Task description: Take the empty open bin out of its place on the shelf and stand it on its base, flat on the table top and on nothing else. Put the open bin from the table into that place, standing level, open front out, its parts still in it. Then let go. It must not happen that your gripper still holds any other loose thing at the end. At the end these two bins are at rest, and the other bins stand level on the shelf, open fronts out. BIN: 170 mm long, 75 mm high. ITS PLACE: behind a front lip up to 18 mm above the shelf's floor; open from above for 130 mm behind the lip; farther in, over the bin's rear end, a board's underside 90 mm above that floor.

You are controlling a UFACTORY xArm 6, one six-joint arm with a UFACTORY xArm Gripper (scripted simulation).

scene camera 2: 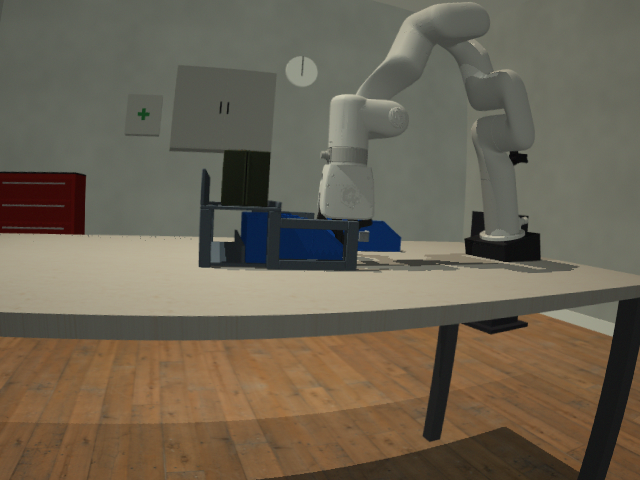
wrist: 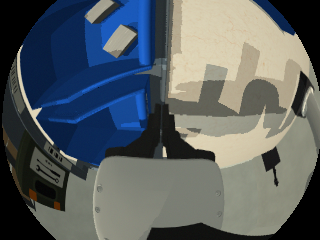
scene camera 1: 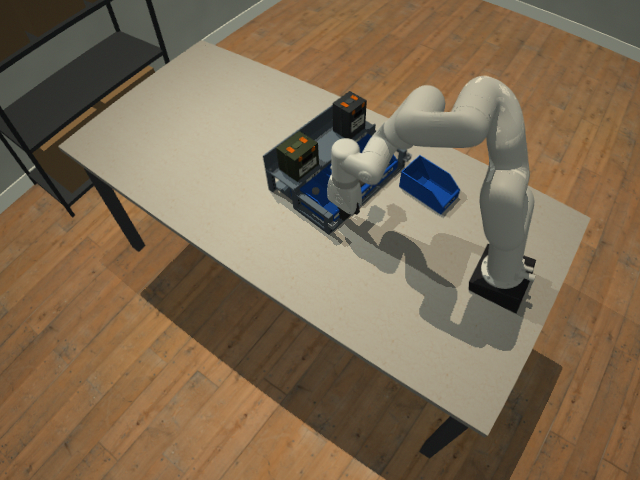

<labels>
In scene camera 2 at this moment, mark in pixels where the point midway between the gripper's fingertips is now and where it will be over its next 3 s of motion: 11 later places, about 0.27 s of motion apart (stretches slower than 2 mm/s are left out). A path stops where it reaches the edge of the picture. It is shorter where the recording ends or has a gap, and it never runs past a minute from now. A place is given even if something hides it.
The gripper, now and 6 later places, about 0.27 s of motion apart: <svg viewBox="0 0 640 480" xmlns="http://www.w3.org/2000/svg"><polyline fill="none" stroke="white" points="342,256 344,254 348,251 352,247 353,245 353,230 354,215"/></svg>
</labels>
